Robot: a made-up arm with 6 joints. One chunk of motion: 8 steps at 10 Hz.
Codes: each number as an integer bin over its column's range. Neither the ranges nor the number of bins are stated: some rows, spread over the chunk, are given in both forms.
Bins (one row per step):
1: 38 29 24 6 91 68
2: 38 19 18 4 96 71
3: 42 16 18 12 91 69
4: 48 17 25 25 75 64
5: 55 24 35 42 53 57
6: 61 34 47 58 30 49
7: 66 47 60 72 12 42
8: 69 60 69 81 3 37
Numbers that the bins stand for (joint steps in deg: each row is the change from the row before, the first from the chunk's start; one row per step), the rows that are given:
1: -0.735 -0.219 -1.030 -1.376 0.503 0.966
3: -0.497 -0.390 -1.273 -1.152 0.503 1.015
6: 0.635 -0.154 -0.101 0.568 -0.236 0.025
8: 1.112 0.188 0.788 1.427 -0.564 -0.569
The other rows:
2: -0.735 -0.351 -1.273 -1.451 0.564 1.114
4: -0.139 -0.377 -0.990 -0.666 0.309 0.768
5: 0.278 -0.285 -0.586 -0.030 0.042 0.421
7: 0.933 0.017 0.424 1.091 -0.455 -0.321

